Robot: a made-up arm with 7 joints. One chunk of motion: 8 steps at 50 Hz.
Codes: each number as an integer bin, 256 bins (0 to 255) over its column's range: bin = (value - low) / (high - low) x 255, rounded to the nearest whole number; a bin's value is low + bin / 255 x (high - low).
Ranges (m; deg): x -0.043..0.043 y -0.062..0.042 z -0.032..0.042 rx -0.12..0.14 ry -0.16..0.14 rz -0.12..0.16
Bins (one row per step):
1: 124 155 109 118 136 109
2: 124 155 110 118 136 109
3: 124 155 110 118 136 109
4: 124 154 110 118 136 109
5: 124 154 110 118 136 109
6: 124 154 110 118 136 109
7: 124 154 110 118 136 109
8: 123 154 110 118 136 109
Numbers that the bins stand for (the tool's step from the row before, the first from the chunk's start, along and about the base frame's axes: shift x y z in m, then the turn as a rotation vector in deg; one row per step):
1: -0.00118 0.00122 -0.00037 0.000 0.000 0.000
2: -0.00118 0.00122 -0.00008 0.000 0.000 0.000
3: -0.00118 0.00122 -0.00008 0.000 0.000 0.000
4: -0.00118 0.00081 -0.00008 0.000 0.000 0.000
5: -0.00118 0.00081 -0.00008 0.000 0.000 0.000
6: -0.00118 0.00081 -0.00008 0.000 0.000 0.000
7: -0.00118 0.00081 -0.00008 0.000 0.000 0.000
8: -0.00152 0.00081 -0.00008 0.000 0.000 0.000

